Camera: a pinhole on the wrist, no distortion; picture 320 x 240 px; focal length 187.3 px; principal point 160.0 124.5 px. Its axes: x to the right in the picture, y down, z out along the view. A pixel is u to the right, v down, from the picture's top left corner.
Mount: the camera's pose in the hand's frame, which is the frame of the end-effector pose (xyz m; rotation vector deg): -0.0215 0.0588 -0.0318 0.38 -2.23 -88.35
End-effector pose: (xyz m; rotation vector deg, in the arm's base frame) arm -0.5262 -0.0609 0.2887 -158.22 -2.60 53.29
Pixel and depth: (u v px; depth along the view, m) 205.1 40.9 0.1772
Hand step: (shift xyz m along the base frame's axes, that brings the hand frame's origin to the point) -0.1706 0.0018 -0.0531
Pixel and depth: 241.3 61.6 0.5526
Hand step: -0.4777 0.2546 -0.2346
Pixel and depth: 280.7 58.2 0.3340
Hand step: -0.2900 0.1962 -0.1151
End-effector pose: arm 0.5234 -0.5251 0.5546 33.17 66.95 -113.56
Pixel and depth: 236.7 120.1 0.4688
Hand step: -0.0758 -0.3335 0.3066
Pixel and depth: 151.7 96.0 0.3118
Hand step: 0.1072 -0.2379 0.1464
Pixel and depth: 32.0 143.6 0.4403
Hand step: 0.2868 -0.4658 -0.0061
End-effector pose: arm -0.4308 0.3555 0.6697 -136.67 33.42 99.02
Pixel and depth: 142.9 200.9 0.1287
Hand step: -0.1084 -0.0418 -0.0492
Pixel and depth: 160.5 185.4 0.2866
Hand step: -0.2362 0.0103 -0.1369
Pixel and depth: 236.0 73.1 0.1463
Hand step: -0.1187 0.0515 0.0224
